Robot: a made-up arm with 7 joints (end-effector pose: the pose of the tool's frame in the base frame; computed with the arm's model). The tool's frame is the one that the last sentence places.
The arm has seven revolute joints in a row. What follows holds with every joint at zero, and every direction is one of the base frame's.
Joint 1 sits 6 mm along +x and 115 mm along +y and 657 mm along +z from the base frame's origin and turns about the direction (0.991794, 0.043, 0.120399).
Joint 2 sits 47 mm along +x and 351 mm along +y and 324 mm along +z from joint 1 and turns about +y.
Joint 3 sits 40 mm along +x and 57 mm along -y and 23 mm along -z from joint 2 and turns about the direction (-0.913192, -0.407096, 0.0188).
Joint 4 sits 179 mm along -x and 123 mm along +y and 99 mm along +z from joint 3 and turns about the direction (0.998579, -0.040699, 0.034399).
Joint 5 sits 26 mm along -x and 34 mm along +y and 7 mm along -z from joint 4 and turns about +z.
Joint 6 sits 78 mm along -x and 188 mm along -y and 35 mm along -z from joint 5 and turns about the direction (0.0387, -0.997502, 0.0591).
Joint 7 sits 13 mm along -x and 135 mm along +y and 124 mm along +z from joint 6 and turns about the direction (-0.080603, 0.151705, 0.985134).
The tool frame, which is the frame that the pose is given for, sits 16 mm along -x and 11 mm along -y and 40 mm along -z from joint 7; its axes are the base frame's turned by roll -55.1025, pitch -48.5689 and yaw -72.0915 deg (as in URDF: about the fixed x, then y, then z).
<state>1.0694 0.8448 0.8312 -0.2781 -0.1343 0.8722 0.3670</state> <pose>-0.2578 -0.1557 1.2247 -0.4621 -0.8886 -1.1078</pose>
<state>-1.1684 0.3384 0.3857 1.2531 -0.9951 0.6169 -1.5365</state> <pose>-0.1303 0.7902 0.3829 -0.4103 -0.4656 2.1841</pose>
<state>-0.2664 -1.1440 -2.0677 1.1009 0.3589 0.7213 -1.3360</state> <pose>-0.1460 0.2511 0.8819 -0.0084 2.2882 0.1689</pose>
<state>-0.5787 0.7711 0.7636 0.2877 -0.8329 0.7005 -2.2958</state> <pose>-0.2273 0.7962 0.7264 -0.8232 0.0719 2.3165</pose>
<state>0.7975 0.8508 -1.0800 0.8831 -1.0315 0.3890 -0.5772</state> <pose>0.2406 -0.2136 1.2439 1.7559 -2.2789 -0.5040</pose>
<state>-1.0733 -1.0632 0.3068 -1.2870 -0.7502 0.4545 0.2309</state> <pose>0.0352 0.3468 0.2518 -0.1919 1.7576 0.9541</pose>
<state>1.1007 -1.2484 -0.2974 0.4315 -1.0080 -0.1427 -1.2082</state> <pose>-0.2421 0.1141 1.1078 0.1190 2.6581 -0.6109</pose>
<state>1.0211 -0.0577 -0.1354 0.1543 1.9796 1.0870 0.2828</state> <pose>0.0365 -0.0240 1.1223 1.7793 -0.6728 -0.4314</pose>
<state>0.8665 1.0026 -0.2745 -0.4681 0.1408 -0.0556 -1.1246</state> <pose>0.0979 -0.0999 1.3442 -1.9341 0.7774 -0.8280</pose>
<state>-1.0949 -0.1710 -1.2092 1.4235 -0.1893 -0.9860 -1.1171</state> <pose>-0.0398 0.6593 0.6922 -1.4007 1.8311 -0.4938</pose>
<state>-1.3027 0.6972 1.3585 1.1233 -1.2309 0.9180 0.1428</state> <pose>-0.2712 0.5520 0.2430 1.2735 1.8184 1.5549</pose>
